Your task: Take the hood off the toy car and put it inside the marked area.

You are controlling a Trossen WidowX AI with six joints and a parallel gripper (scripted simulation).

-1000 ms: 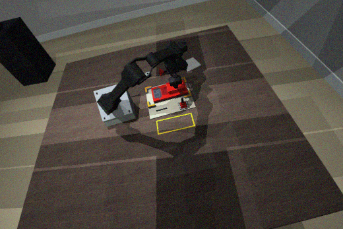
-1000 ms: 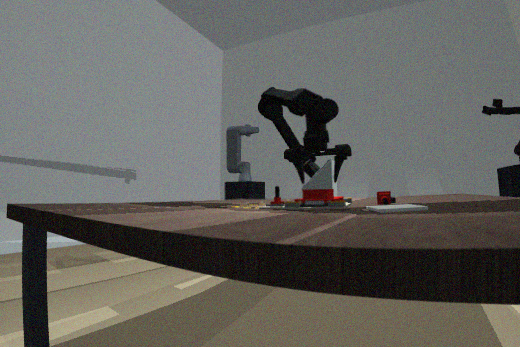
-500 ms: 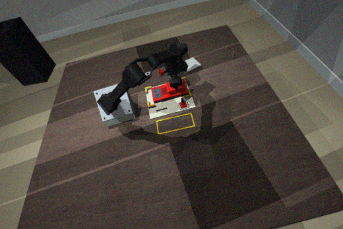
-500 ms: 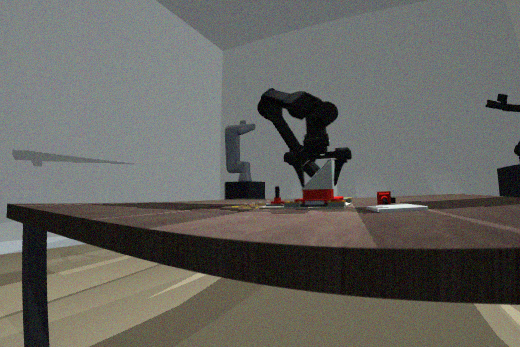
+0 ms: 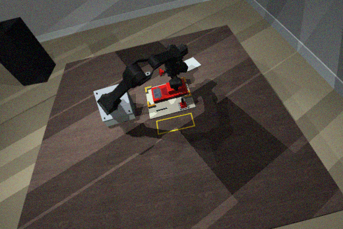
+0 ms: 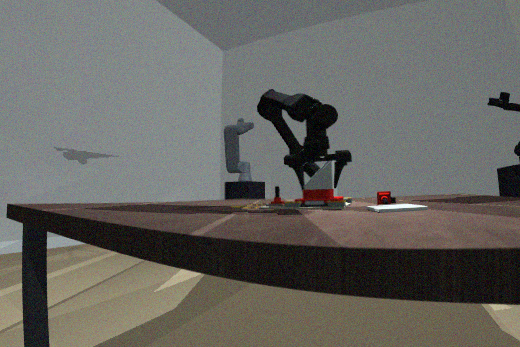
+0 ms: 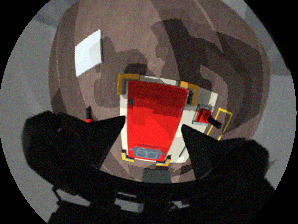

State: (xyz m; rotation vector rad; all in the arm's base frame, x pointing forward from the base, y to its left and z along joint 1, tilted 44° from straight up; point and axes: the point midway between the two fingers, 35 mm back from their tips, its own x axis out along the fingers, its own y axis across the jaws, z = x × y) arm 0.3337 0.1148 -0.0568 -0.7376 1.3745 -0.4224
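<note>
Right now my gripper tip is 10 mm above the red hood. Round my gripper tip: base plate 40 mm below, 40 mm behind, 30 mm to the right; then dark ring 170 mm to the left, 170 mm behind, 40 mm below; then flat white tile 210 mm to the left, 110 mm ahead, 50 mm below.
</note>
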